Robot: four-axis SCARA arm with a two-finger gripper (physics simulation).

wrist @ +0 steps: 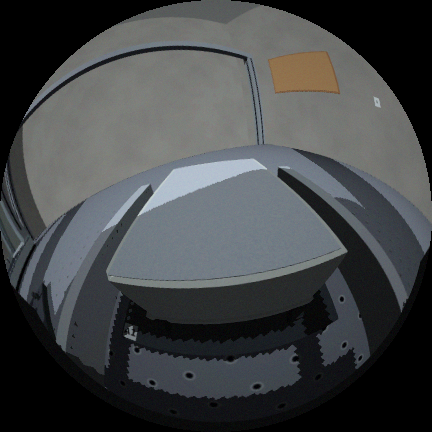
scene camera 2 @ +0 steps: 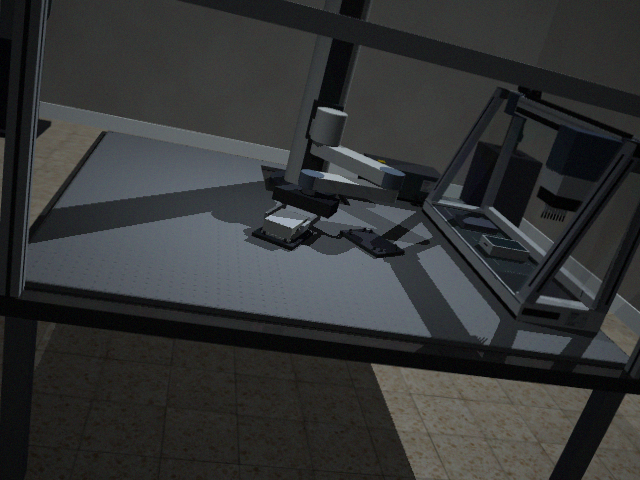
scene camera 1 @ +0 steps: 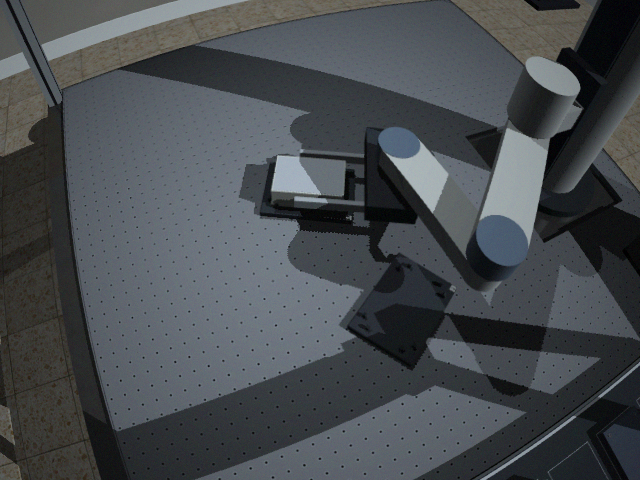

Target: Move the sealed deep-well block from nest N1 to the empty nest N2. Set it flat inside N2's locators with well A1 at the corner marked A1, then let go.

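Frame: origin at the arm's base, x ahead, y left, z up, level; centimetres.
Seen in the pictures: gripper, between the fingertips: [wrist: 214,183] [scene camera 2: 283,222] [scene camera 1: 297,177]; arm's base, origin of its link: [scene camera 1: 546,172].
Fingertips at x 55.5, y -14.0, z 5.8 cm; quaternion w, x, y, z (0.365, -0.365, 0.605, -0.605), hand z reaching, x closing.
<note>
Pixels of each thing's top centre, then the offset from my fingertips to it. "*": a spot on its surface instead.
- pale sealed block, centre of its top: [wrist: 214,183] [scene camera 1: 309,175] [scene camera 2: 287,217] dx -1.9, dy +1.0, dz +0.8 cm
- dark nest, centre of its top: [wrist: 220,225] [scene camera 1: 309,186] [scene camera 2: 284,228] dx -1.9, dy +1.0, dz -2.4 cm
- white corner tag, a spot on its surface: [wrist: 131,332] * dx -5.9, dy +9.4, dz -3.3 cm
- pale corner tag, a spot on its surface: [scene camera 1: 452,288] * dx -16.1, dy +29.1, dz -3.3 cm
- multi-tip head, centre of its top: [scene camera 2: 562,192] dx +18.3, dy +65.6, dz +27.9 cm
- dark box, a spot on its surface: [scene camera 2: 408,170] * dx -61.9, dy +53.6, dz +6.9 cm
The pale sealed block [scene camera 1: 310,175] [scene camera 2: 283,219] [wrist: 225,230] looks level, in or barely above a dark nest [scene camera 1: 279,212] [scene camera 2: 289,244] [wrist: 225,348]; its underside is hidden, so contact is unclear. My gripper [scene camera 1: 298,176] [scene camera 2: 285,217] [wrist: 214,183] is shut on the block, one long finger along each side. A white corner tag [wrist: 131,332], seemingly A1, shows by the block's near left corner. The other nest [scene camera 1: 403,310] [scene camera 2: 372,242] is empty, turned at an angle, with small locators and a pale corner tag [scene camera 1: 452,288]. Nest names and the block's well A1 cannot be read.
The arm's column [scene camera 1: 594,124] [scene camera 2: 305,113] stands behind the nests. The arm's elbow [scene camera 1: 498,242] [scene camera 2: 392,178] hangs on the empty nest's side. A framed machine [scene camera 2: 470,266] with a multi-tip head [scene camera 2: 558,198] stands at the right. A dark box [scene camera 2: 408,170] stands behind the arm.
</note>
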